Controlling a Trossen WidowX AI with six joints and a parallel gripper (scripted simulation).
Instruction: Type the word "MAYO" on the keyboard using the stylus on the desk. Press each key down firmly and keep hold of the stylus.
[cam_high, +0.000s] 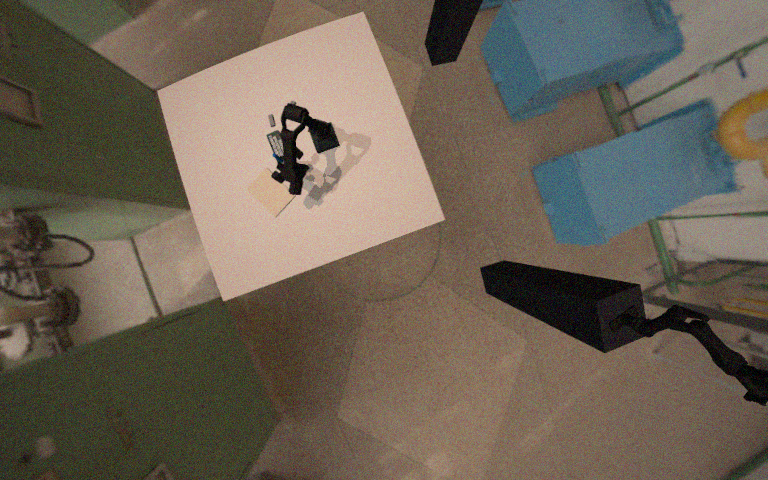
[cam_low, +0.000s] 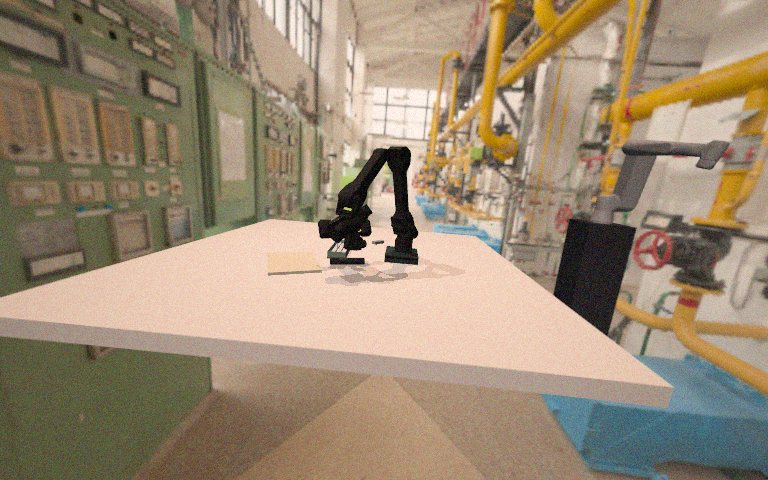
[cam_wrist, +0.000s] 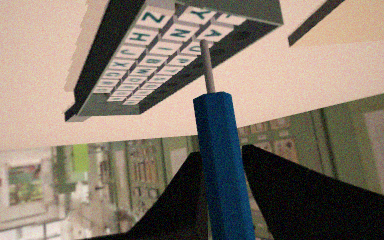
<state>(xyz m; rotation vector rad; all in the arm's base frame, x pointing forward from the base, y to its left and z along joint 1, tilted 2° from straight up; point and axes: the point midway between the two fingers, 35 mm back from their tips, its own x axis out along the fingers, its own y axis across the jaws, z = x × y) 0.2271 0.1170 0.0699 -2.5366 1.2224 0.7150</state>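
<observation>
The small black bar is 60 mm behind my gripper tip, 70 mm to the left of it and 70 mm below it. Round my gripper tip: blue stylus (10 mm below); then small grey block (20 mm ahead, 260 mm to the right, 80 mm below); then tan pad (120 mm ahead, 120 mm to the left, 80 mm below).
</observation>
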